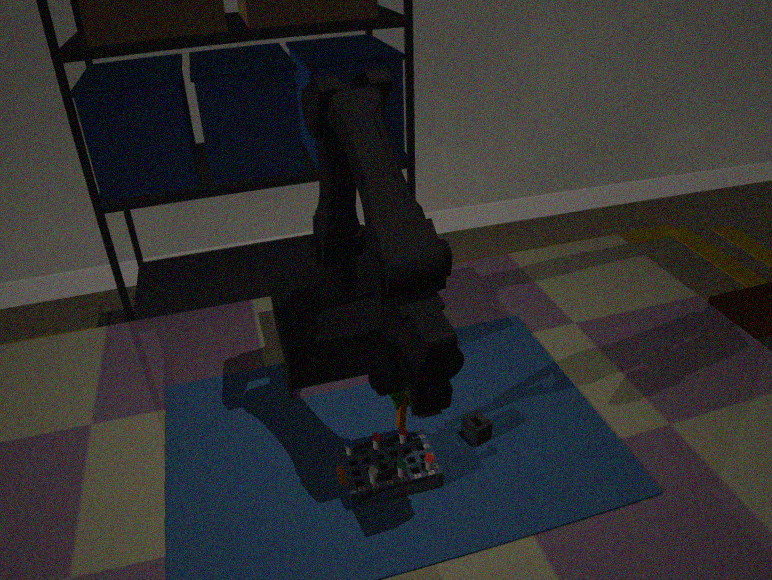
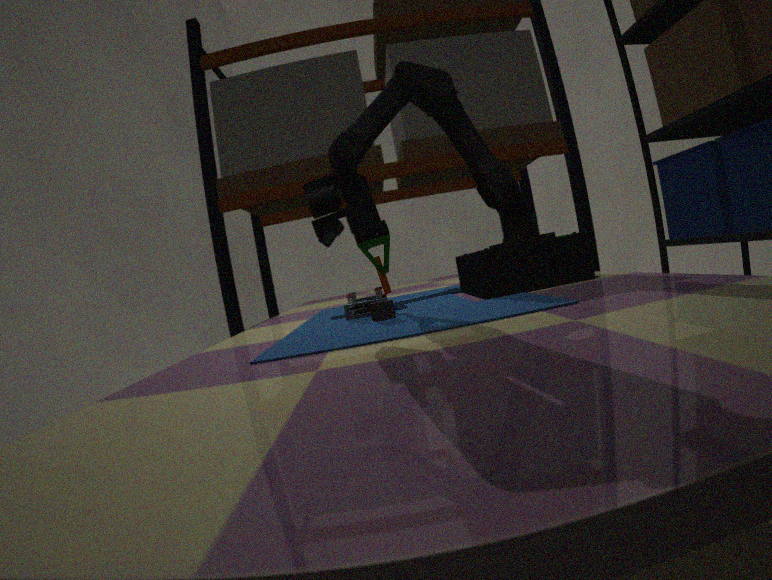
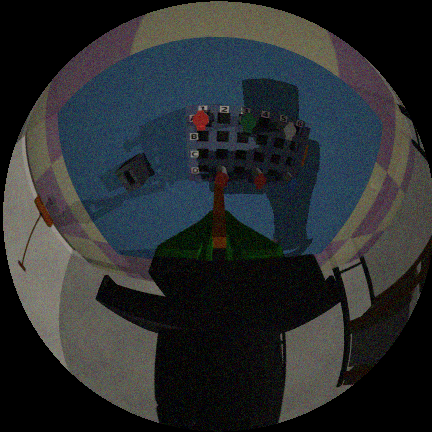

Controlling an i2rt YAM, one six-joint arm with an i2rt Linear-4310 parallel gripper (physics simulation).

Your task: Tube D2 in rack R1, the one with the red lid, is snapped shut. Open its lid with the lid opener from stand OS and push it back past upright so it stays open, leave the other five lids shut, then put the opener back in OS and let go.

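The dark tube rack R1 lies on the blue mat. My gripper, with green fingers, is shut on the orange lid opener. It hangs just above the rack's row D, on the arm's side. The opener's tip meets the red lid of tube D2; I cannot tell how far that lid is tipped. The empty stand OS sits beside the rack.
Other lids in the rack are red at A1, green at A3, white at A5, red at D4 and blue at D6. Shelf units stand behind the arm's base.
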